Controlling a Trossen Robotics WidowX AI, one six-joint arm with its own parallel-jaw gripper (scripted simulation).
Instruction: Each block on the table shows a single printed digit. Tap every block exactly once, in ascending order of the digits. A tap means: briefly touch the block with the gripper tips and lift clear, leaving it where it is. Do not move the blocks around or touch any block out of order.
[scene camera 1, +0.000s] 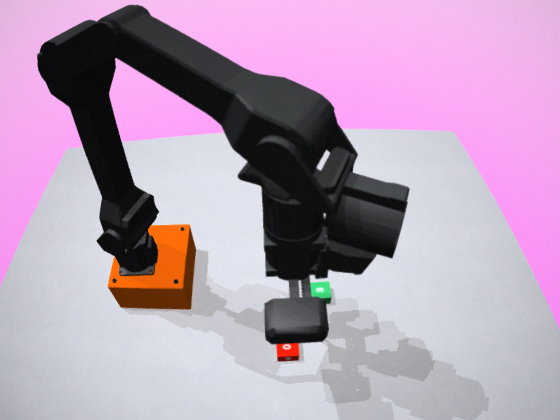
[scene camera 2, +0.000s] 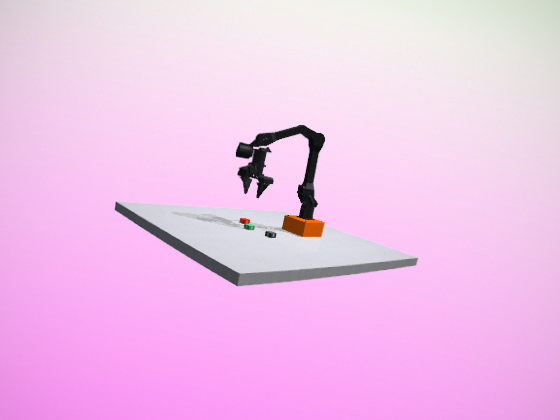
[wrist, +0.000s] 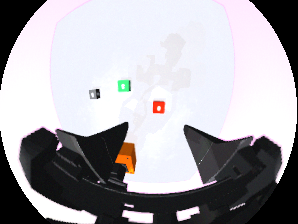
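Note:
The gripper (scene camera 1: 290, 303) is open and it's holding nothing. You'd find the gripper (scene camera 2: 251, 196) in scene camera 2 too, and the wrist view has the gripper (wrist: 156, 126) as well.

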